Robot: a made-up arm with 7 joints.
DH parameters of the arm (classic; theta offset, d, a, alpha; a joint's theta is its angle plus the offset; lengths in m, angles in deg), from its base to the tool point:
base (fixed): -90 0.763 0.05 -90
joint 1: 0 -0.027 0.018 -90
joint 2: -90 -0.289 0.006 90
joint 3: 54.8 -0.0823 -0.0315 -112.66
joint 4: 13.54 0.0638 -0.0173 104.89
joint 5: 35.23 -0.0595 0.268 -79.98
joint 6: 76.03 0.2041 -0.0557 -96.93
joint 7: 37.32 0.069 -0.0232 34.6
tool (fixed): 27.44 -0.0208 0 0
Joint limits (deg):
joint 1: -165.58..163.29
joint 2: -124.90..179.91
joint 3: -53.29..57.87
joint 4: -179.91..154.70
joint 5: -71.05..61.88
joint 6: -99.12..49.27
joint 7: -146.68..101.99
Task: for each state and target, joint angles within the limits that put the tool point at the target. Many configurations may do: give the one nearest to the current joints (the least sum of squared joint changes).
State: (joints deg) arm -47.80 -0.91 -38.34 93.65 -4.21 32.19 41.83
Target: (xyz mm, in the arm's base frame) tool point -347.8 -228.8 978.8
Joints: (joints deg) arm -29.48 35.38 -20.02 111.28 -10.78 45.90 42.47
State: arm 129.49 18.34 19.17 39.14 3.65 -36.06 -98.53
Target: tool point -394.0 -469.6 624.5
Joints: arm 105.78 32.65 50.33 32.01 20.86 -83.37 -112.16
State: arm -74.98 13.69 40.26 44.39 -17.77 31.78 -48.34
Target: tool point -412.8 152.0 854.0
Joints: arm -79.43 32.36 48.49 45.42 -1.56 48.22 -44.23
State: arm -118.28 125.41 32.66 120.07 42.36 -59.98 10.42
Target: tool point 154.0 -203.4 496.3
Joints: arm -153.69 138.00 29.07 119.57 38.88 -70.54 14.41
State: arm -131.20 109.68 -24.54 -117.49 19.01 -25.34 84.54
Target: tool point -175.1 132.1 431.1
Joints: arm -87.00 113.60 -5.88 -113.65 14.52 -20.57 82.11
